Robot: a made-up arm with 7 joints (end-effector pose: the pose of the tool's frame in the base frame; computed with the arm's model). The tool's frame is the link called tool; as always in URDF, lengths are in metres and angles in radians. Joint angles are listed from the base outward.
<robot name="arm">
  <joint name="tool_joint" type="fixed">
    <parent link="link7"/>
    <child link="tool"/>
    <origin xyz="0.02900 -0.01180 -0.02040" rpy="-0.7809 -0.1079 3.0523"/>
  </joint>
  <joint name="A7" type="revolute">
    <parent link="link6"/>
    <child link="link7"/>
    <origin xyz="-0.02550 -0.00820 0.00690" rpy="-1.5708 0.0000 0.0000"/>
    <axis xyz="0 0 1"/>
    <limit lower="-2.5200" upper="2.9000"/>
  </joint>
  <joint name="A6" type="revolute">
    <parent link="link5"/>
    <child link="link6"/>
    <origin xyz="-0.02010 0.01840 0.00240" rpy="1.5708 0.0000 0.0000"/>
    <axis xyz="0 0 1"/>
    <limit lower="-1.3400" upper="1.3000"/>
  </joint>
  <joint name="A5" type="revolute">
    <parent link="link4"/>
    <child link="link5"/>
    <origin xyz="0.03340 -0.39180 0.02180" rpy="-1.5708 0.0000 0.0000"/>
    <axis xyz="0 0 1"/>
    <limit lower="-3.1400" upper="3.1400"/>
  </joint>
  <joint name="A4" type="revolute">
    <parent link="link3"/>
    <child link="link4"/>
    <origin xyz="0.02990 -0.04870 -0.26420" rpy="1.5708 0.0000 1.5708"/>
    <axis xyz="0 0 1"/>
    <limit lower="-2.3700" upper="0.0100"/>
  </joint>
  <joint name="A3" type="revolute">
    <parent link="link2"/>
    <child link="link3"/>
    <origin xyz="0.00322 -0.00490 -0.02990" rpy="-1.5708 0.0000 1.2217"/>
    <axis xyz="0 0 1"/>
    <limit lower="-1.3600" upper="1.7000"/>
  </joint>
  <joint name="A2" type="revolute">
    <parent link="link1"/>
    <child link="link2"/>
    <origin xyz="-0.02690 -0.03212 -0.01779" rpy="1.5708 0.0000 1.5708"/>
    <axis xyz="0 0 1"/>
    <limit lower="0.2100" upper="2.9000"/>
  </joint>
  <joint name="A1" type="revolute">
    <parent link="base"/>
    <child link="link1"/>
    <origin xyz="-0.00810 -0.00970 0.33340" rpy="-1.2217 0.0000 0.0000"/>
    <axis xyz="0 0 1"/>
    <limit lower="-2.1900" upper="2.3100"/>
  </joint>
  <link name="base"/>
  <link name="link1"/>
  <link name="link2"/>
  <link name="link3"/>
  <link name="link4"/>
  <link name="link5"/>
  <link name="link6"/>
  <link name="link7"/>
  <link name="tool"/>
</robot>
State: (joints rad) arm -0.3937 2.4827 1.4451 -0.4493 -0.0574 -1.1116 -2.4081
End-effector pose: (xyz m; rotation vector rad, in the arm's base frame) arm -0.2818 0.1497 0.8878 2.5987 1.0712 1.2954
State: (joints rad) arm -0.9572 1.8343 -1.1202 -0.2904 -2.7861 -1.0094 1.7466
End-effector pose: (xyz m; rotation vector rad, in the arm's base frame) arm 0.0584 0.5987 0.5526 0.2634 1.2728 -0.0029
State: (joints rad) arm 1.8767 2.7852 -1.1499 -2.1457 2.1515 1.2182 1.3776
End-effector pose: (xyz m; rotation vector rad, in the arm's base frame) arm -0.1980 0.2785 0.3171 1.7289 1.2861 1.3759
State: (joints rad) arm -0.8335 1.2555 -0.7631 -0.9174 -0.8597 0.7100 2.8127
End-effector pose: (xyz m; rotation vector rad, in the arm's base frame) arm 0.5279 0.3020 0.2443 -0.1342 -2.2771 -0.1035
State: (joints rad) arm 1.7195 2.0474 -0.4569 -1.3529 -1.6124 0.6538 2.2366
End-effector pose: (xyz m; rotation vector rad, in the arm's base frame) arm -0.1545 0.5203 0.1603 -0.2894 0.6256 -1.1322
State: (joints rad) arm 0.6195 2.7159 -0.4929 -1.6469 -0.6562 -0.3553 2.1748
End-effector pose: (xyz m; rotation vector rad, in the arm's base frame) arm 0.2907 0.3482 0.2976 -0.1885 0.2402 -0.7485
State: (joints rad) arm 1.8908 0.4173 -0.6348 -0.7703 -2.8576 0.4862 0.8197
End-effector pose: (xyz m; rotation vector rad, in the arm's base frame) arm -0.6236 -0.0909 0.2602 -1.3656 0.9462 -1.9758
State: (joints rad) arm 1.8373 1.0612 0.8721 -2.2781 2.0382 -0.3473 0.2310
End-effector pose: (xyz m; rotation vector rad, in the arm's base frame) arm 0.1855 0.3022 0.2403 -0.5611 -1.6103 0.3724
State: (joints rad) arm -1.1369 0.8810 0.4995 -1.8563 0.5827 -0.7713 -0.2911
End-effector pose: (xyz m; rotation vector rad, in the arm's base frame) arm 0.0802 0.1785 0.7017 -0.9000 2.0834 0.8153
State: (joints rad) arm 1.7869 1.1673 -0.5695 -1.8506 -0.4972 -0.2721 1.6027
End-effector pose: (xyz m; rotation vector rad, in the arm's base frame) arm -0.3371 0.0173 0.0715 -1.1874 0.0451 0.5770
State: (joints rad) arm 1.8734 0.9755 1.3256 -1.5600 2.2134 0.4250 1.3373
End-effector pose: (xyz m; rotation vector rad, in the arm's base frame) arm 0.0724 0.4883 0.5177 -0.4667 -2.1596 1.5810
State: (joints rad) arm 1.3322 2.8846 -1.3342 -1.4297 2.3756 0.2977 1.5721
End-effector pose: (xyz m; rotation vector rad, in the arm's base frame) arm 0.1004 0.5360 0.3992 1.2034 -0.8197 0.8363
